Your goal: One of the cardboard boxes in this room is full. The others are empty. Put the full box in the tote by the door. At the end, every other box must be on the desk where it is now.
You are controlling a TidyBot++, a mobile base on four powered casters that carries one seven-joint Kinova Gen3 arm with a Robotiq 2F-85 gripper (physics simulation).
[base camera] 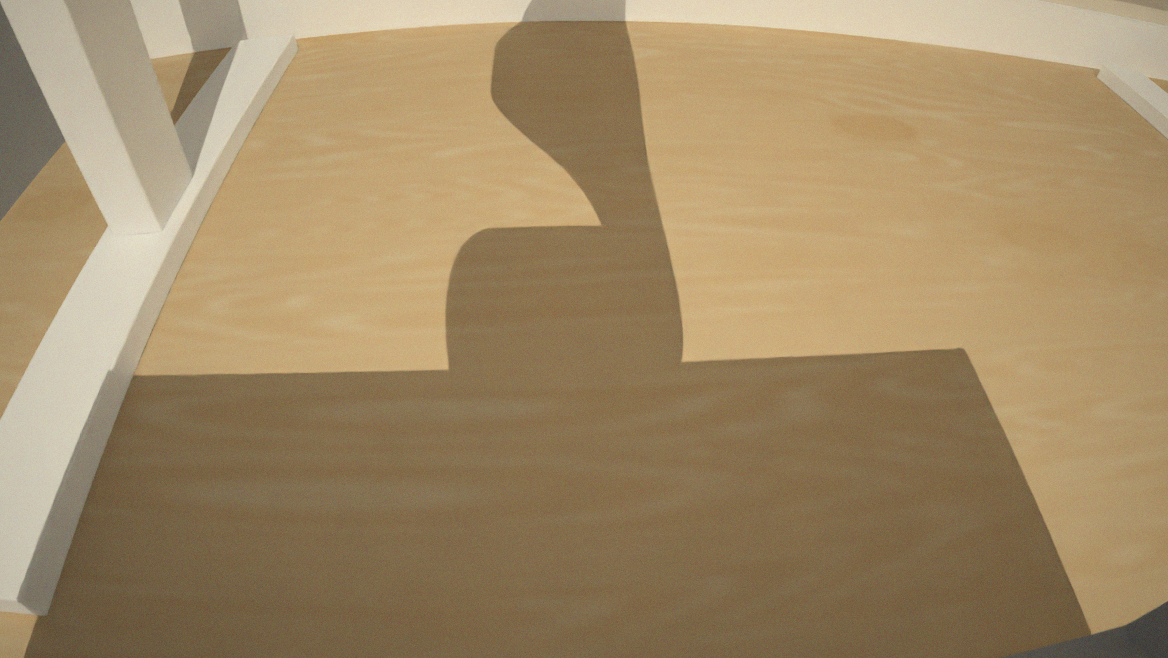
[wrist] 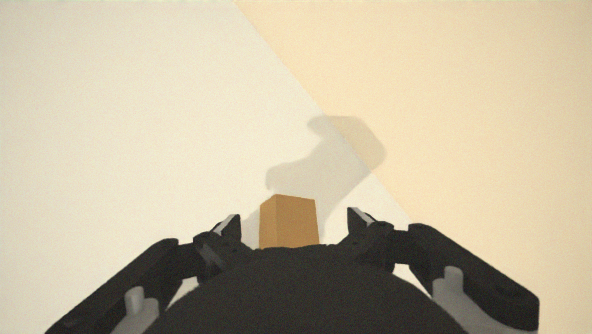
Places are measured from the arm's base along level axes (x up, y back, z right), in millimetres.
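Pixels of known places: gripper, fingertip midpoint: [wrist: 294,222].
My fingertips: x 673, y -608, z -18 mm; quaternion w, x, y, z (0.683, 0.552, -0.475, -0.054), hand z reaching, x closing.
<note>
Behind a point stands the place of what it marks.
A plain orange-brown cardboard box [wrist: 297,220] @[x 604, y -657, z 2 mm] shows at the lower middle of the wrist view. Its near part is hidden by the gripper's dark body. My gripper [wrist: 294,222] @[x 673, y -608, z -18 mm] is open, its two fingertips wide apart, one to each side of the box in the picture. Gaps show between the box and both fingers, and nothing is gripped. Whether the box is full or empty cannot be told. The box is by a pale cream surface [wrist: 125,100] @[x 554, y -607, z -246 mm], which looks like the desk top. The tote, the door and the other boxes do not show.
In the base view, white desk legs and a foot bar [base camera: 147,277] @[x -371, y -468, z -304 mm] stand at the left on the wood floor [base camera: 858,245] @[x -396, y -506, z 259 mm]. Another white foot bar [base camera: 1136,96] @[x -378, y -831, z 864 mm] shows at the far right. A white wall or panel [base camera: 735,16] @[x -383, y -955, z 261 mm] crosses the back. The robot's shadow covers the near floor.
</note>
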